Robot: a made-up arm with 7 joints.
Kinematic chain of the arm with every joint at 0, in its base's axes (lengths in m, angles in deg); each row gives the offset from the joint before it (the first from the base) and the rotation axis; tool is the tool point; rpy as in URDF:
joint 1: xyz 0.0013 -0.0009 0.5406 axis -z
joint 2: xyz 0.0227 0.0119 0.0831 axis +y
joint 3: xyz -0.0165 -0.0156 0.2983 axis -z
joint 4: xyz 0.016 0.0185 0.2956 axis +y
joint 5: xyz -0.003 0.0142 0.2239 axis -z
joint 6: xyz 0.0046 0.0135 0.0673 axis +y
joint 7: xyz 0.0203 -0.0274 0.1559 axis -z
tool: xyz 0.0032 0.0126 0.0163 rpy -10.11 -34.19 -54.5
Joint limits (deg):
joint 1: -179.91..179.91
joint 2: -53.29..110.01
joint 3: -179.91..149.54
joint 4: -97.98..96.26
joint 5: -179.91..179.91
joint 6: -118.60..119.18
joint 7: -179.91..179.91
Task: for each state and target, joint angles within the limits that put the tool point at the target. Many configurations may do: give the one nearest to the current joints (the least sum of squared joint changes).
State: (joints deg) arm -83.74 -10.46 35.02 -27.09 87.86 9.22 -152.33
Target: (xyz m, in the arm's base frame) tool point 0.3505 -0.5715 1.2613
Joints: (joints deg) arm -123.93 -25.57 14.87 -47.51 90.08 24.39 -153.51
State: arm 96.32 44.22 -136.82 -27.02 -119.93 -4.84 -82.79
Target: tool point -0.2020 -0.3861 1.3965
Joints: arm 83.02 1.79 -148.06 -66.69 -119.73 -5.20 -81.68
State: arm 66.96 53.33 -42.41 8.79 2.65 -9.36 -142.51
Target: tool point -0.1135 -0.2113 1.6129
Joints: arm 80.15 19.84 -45.19 -23.73 3.33 -22.76 -142.02
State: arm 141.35 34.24 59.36 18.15 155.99 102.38 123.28
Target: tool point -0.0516 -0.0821 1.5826
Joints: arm 139.14 7.21 58.81 18.67 157.21 68.39 125.10
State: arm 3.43 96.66 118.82 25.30 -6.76 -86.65 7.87
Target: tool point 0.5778 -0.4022 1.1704
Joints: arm 28.36 56.57 119.80 50.14 -19.01 -116.19 5.94
